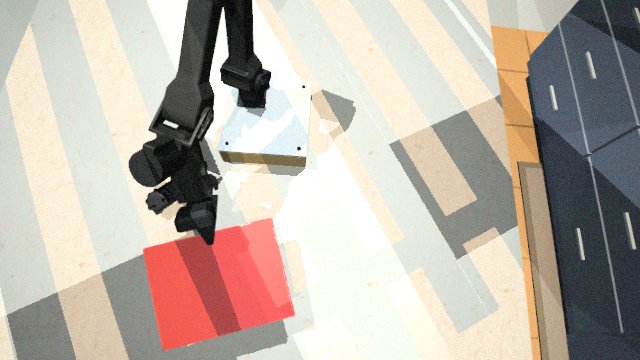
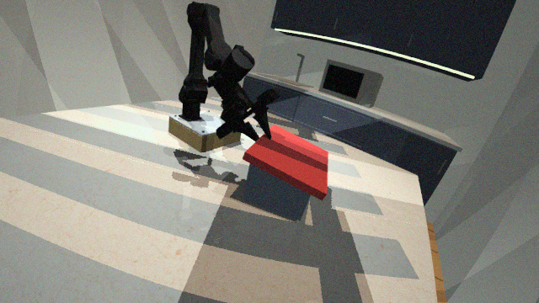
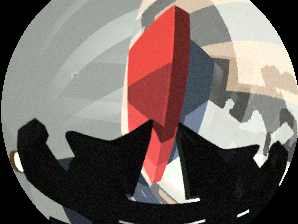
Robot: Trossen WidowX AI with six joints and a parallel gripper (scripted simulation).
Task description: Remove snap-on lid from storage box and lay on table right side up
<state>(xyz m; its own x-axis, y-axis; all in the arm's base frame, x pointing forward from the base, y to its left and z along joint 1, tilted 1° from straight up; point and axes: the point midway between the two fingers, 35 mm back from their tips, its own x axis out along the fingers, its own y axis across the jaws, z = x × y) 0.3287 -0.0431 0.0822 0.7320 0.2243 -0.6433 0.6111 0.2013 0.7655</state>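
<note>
Right now the red lid is 7 cm ahead of my gripper tip, 2 cm to the left of it and 1 cm below it. Round my gripper tip: storage box 7 cm below, 7 cm ahead, 2 cm to the left.
</note>
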